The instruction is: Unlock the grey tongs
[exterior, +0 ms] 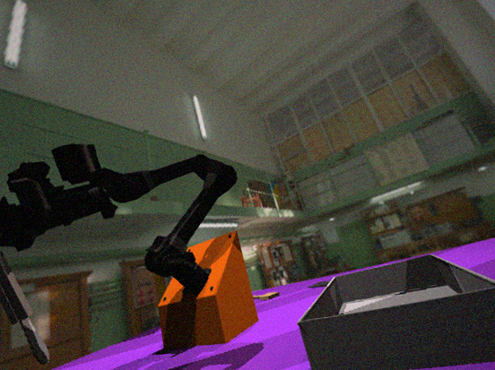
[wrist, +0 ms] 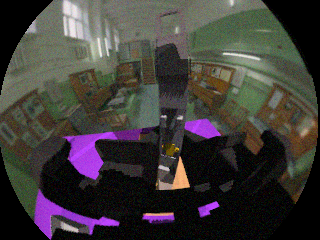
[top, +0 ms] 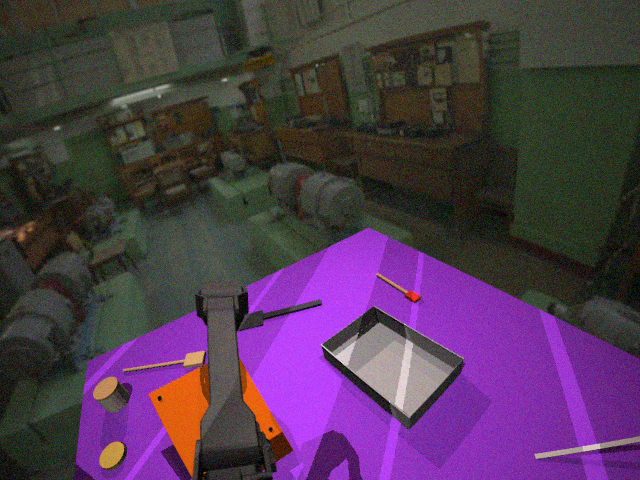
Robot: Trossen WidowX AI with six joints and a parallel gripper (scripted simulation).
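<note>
Right now the wooden board is 25 cm below my gripper tip. From my gripper tip the other things lie so: roasting tin: 45 cm to the left, 38 cm ahead, 23 cm below; then dark spatula: 84 cm to the left, 25 cm below, 17 cm ahead; then red-headed brush: 67 cm to the left, 59 cm ahead, 25 cm below.
</note>
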